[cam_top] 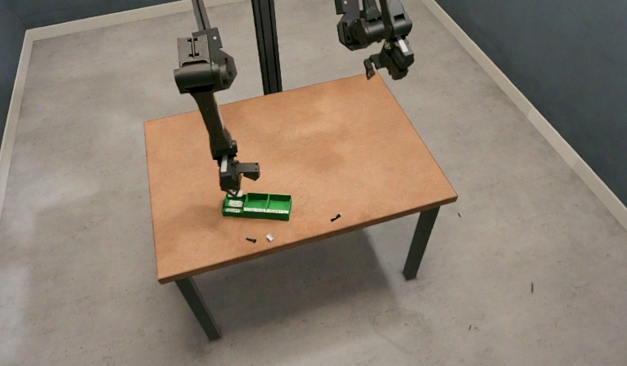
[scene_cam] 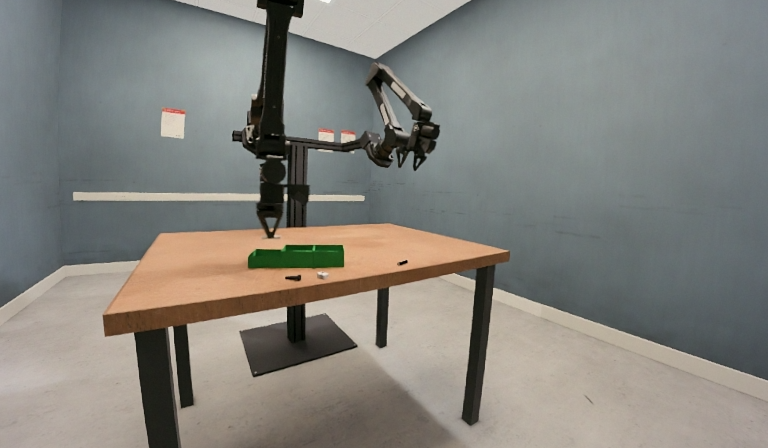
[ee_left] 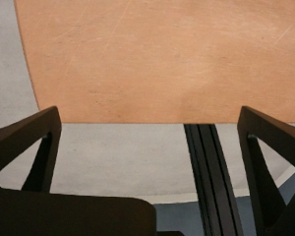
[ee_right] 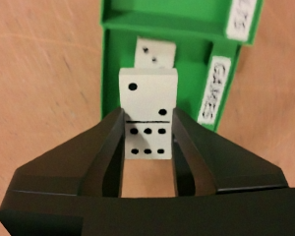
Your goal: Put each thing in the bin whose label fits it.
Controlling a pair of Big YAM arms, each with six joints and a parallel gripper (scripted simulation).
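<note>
My right hand is 170 mm short of the black bolt and 70 mm above it. The rest, counted from my right hand: green two-compartment bin: 50 mm ahead, 60 mm to the left, 60 mm below.
</note>
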